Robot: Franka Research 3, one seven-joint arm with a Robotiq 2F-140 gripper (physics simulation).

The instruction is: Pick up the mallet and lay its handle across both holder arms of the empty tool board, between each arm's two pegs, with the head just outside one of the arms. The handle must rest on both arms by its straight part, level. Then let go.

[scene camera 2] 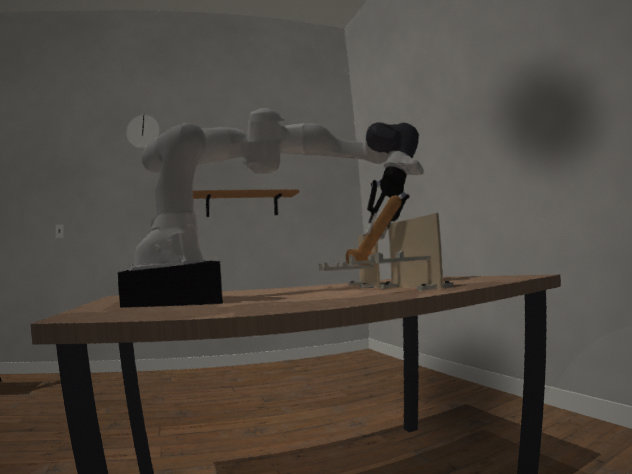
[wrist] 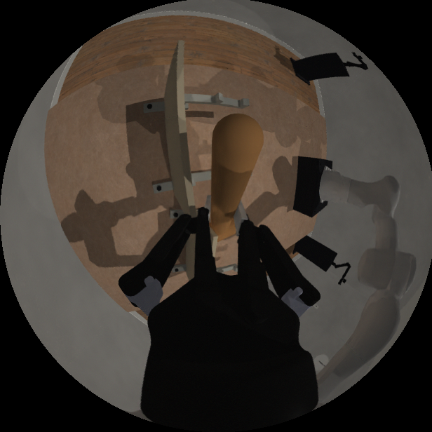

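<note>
The orange mallet (scene camera 2: 377, 227) (wrist: 235, 155) is held tilted steeply. In the scene view its handle end is high by the fingers and its head low at the left, close to the grey holder arms; contact cannot be told. In the wrist view the handle end points up toward the camera, and the head is mostly hidden beyond the fingers. My gripper (scene camera 2: 375, 231) (wrist: 222, 204) is shut on the mallet, above the arms. The pale tool board (scene camera 2: 416, 250) (wrist: 175, 115) stands upright beside it. One holder arm (wrist: 202, 99) shows pegs; another holder arm (wrist: 201, 177) is partly behind the handle.
A second pale board (scene camera 2: 368, 275) (wrist: 190, 252) stands close past the first, in line with it. Clamp feet with dark knobs hold the boards on the wooden table (scene camera 2: 255, 306) (wrist: 100, 150). The robot's black base block (scene camera 2: 171, 285) (wrist: 304, 186) stands at the other end.
</note>
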